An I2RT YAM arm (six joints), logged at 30 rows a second.
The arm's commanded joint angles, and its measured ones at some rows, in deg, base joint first. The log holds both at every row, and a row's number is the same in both.
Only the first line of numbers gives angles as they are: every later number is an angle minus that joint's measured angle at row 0.
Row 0, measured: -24.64 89.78 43.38 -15.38 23.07 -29.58
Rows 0 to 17, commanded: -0.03 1.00 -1.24 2.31 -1.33 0.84; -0.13 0.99 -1.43 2.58 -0.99 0.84; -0.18 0.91 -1.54 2.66 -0.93 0.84; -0.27 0.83 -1.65 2.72 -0.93 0.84; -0.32 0.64 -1.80 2.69 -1.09 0.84; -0.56 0.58 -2.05 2.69 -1.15 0.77; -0.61 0.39 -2.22 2.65 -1.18 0.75; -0.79 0.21 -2.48 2.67 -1.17 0.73; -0.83 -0.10 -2.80 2.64 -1.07 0.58; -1.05 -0.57 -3.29 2.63 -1.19 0.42; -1.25 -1.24 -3.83 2.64 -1.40 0.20; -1.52 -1.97 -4.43 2.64 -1.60 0.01; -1.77 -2.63 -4.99 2.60 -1.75 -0.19; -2.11 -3.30 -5.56 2.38 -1.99 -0.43; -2.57 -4.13 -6.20 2.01 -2.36 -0.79; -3.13 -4.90 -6.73 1.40 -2.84 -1.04; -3.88 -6.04 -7.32 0.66 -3.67 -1.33; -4.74 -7.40 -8.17 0.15 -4.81 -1.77
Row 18, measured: -3.00 -4.09 -6.52 1.45 -1.95 -0.70
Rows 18 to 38, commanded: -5.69 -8.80 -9.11 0.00 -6.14 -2.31; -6.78 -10.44 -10.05 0.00 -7.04 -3.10; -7.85 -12.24 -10.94 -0.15 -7.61 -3.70; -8.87 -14.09 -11.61 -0.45 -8.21 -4.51; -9.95 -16.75 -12.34 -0.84 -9.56 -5.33; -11.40 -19.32 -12.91 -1.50 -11.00 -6.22; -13.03 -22.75 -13.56 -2.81 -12.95 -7.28; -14.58 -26.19 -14.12 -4.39 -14.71 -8.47; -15.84 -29.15 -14.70 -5.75 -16.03 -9.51; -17.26 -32.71 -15.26 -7.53 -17.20 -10.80; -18.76 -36.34 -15.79 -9.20 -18.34 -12.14; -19.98 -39.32 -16.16 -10.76 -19.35 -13.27; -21.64 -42.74 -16.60 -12.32 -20.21 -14.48; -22.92 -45.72 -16.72 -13.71 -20.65 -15.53; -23.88 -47.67 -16.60 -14.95 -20.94 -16.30; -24.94 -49.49 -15.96 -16.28 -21.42 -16.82; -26.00 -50.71 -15.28 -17.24 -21.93 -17.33; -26.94 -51.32 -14.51 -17.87 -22.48 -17.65; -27.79 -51.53 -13.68 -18.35 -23.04 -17.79; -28.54 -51.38 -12.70 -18.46 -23.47 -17.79; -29.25 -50.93 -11.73 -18.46 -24.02 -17.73
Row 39, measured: -27.70 -51.17 -14.43 -15.58 -20.17 -15.72
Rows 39 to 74, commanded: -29.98 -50.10 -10.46 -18.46 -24.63 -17.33; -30.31 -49.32 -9.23 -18.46 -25.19 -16.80; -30.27 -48.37 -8.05 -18.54 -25.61 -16.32; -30.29 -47.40 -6.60 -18.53 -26.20 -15.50; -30.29 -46.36 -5.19 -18.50 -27.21 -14.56; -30.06 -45.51 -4.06 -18.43 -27.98 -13.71; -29.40 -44.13 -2.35 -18.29 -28.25 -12.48; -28.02 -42.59 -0.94 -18.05 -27.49 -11.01; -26.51 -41.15 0.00 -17.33 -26.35 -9.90; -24.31 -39.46 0.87 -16.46 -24.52 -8.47; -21.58 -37.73 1.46 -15.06 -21.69 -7.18; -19.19 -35.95 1.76 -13.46 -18.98 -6.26; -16.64 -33.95 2.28 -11.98 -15.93 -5.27; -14.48 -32.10 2.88 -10.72 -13.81 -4.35; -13.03 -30.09 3.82 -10.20 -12.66 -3.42; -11.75 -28.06 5.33 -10.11 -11.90 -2.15; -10.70 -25.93 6.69 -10.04 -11.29 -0.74; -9.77 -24.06 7.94 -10.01 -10.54 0.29; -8.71 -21.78 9.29 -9.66 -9.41 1.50; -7.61 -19.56 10.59 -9.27 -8.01 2.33; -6.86 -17.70 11.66 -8.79 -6.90 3.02; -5.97 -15.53 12.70 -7.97 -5.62 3.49; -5.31 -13.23 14.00 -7.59 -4.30 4.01; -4.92 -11.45 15.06 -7.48 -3.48 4.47; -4.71 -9.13 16.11 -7.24 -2.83 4.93; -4.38 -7.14 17.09 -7.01 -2.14 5.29; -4.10 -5.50 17.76 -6.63 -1.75 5.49; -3.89 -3.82 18.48 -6.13 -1.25 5.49; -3.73 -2.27 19.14 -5.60 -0.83 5.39; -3.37 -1.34 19.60 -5.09 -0.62 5.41; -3.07 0.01 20.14 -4.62 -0.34 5.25; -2.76 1.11 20.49 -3.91 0.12 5.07; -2.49 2.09 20.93 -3.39 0.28 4.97; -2.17 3.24 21.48 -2.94 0.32 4.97; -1.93 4.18 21.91 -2.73 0.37 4.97; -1.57 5.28 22.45 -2.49 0.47 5.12
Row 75, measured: -2.65 3.98 20.15 -5.64 -1.57 3.67
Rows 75 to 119, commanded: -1.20 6.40 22.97 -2.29 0.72 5.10; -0.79 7.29 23.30 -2.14 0.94 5.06; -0.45 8.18 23.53 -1.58 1.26 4.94; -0.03 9.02 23.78 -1.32 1.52 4.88; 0.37 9.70 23.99 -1.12 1.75 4.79; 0.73 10.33 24.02 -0.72 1.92 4.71; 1.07 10.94 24.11 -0.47 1.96 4.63; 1.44 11.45 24.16 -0.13 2.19 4.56; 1.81 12.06 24.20 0.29 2.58 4.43; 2.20 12.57 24.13 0.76 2.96 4.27; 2.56 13.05 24.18 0.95 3.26 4.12; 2.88 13.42 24.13 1.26 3.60 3.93; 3.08 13.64 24.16 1.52 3.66 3.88; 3.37 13.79 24.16 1.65 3.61 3.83; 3.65 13.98 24.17 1.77 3.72 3.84; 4.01 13.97 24.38 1.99 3.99 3.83; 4.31 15.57 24.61 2.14 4.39 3.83; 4.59 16.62 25.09 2.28 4.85 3.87; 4.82 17.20 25.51 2.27 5.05 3.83; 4.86 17.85 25.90 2.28 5.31 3.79; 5.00 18.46 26.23 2.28 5.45 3.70; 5.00 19.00 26.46 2.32 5.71 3.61; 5.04 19.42 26.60 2.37 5.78 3.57; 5.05 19.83 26.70 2.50 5.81 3.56; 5.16 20.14 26.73 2.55 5.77 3.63; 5.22 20.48 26.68 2.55 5.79 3.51; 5.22 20.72 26.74 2.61 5.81 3.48; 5.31 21.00 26.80 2.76 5.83 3.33; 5.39 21.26 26.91 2.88 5.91 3.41; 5.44 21.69 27.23 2.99 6.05 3.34; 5.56 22.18 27.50 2.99 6.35 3.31; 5.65 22.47 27.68 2.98 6.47 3.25; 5.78 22.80 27.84 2.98 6.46 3.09; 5.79 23.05 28.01 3.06 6.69 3.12; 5.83 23.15 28.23 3.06 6.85 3.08; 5.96 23.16 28.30 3.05 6.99 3.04; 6.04 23.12 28.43 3.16 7.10 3.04; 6.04 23.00 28.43 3.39 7.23 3.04; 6.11 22.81 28.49 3.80 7.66 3.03; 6.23 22.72 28.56 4.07 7.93 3.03; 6.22 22.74 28.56 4.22 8.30 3.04; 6.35 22.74 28.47 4.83 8.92 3.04; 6.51 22.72 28.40 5.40 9.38 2.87; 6.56 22.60 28.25 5.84 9.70 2.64; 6.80 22.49 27.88 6.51 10.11 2.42
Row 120, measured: 5.99 22.53 27.23 3.33 7.76 2.64
